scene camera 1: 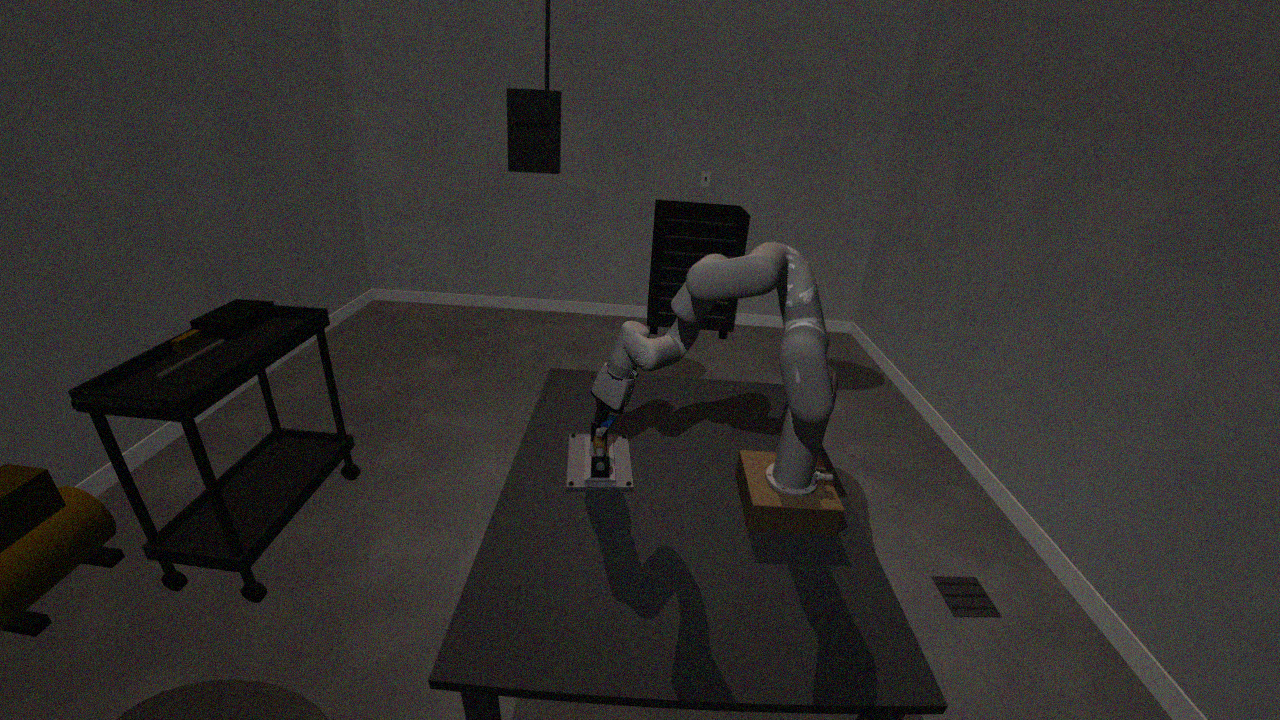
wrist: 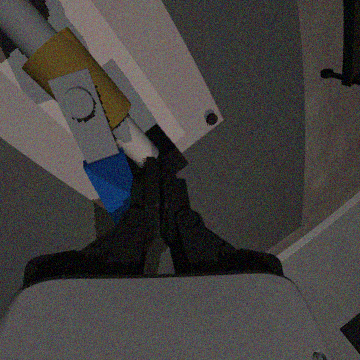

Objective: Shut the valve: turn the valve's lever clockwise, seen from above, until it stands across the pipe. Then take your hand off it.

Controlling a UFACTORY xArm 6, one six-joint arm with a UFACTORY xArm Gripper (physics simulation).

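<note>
The valve has a yellow body point(scene camera 1: 599, 444) point(wrist: 95, 75) on a grey pipe, mounted on a pale base plate point(scene camera 1: 576, 463) point(wrist: 187, 80). Its lever has a grey arm point(wrist: 90, 127) and a blue handle point(scene camera 1: 611, 419) point(wrist: 111, 182). In the wrist view the lever stands at a slant to the pipe, neither along it nor square across it. My gripper point(scene camera 1: 598, 427) point(wrist: 157, 174) is shut and empty. Its fingers are right beside the blue handle, on its right in the wrist view, over the pipe's end. They hide part of the handle's edge; whether they touch it I cannot tell.
The dark table point(scene camera 1: 554, 582) carries the valve and the wooden block point(scene camera 1: 787, 519) under the arm's base. A black cart point(scene camera 1: 201, 411) stands on the left, beside a yellow machine point(scene camera 1: 53, 537). A dark cabinet point(scene camera 1: 698, 246) stands behind the table. A dark box point(scene camera 1: 534, 131) hangs overhead.
</note>
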